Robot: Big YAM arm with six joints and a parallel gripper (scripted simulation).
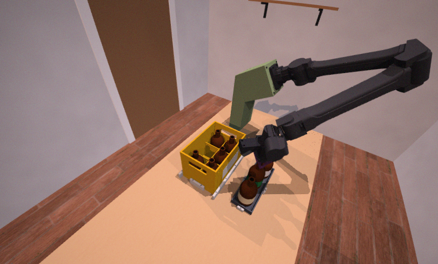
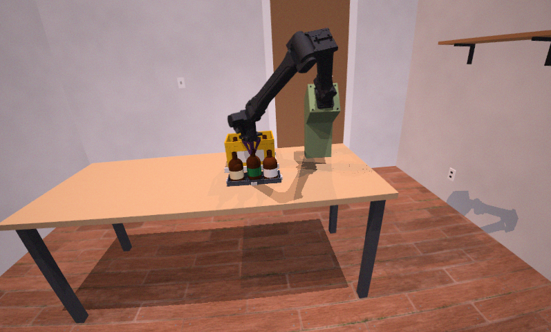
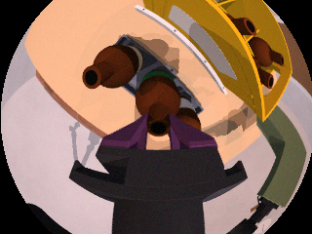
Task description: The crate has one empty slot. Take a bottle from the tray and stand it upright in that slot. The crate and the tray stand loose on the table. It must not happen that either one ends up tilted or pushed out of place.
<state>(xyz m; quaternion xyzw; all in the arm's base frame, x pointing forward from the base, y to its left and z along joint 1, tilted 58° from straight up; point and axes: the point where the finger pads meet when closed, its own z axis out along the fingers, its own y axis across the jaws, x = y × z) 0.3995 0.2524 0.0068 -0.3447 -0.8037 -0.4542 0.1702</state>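
Right now my hand is 6 cm above the glass bottle. From my hand the other things lie so: dark tray (14 cm below, 1 cm to the left); yellow crate (22 cm to the right, 7 cm below, 3 cm ahead).
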